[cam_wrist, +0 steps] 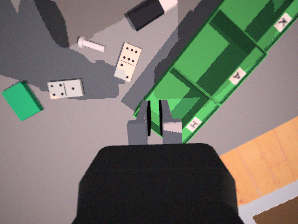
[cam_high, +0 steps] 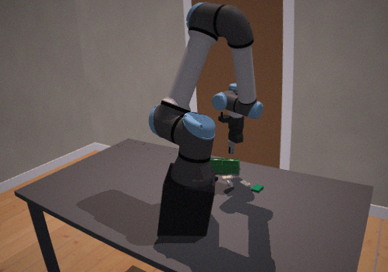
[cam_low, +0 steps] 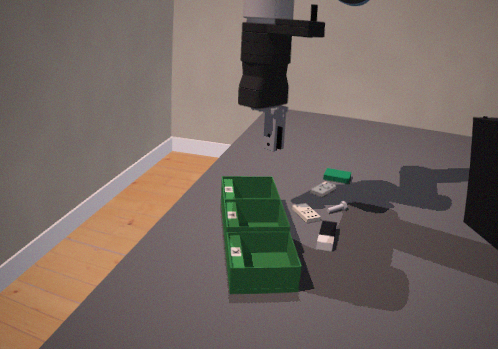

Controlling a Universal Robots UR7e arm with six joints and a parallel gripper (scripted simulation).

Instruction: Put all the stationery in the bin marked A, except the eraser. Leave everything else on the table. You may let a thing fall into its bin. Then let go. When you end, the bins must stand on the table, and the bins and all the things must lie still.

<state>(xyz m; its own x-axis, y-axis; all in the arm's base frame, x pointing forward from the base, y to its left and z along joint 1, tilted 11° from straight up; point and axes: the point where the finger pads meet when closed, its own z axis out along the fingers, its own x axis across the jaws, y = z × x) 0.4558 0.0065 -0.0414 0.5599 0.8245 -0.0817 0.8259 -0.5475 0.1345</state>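
My hand is 10 cm to the right of the joined green bins, 10 cm above it and 1 cm short of it. The rest, counted from my hand: bolt: 12 cm below, 12 cm behind, 3 cm to the right; black-and-white block: 12 cm below, 10 cm behind, 8 cm to the left; domino: 12 cm below, 11 cm to the right, 9 cm behind.
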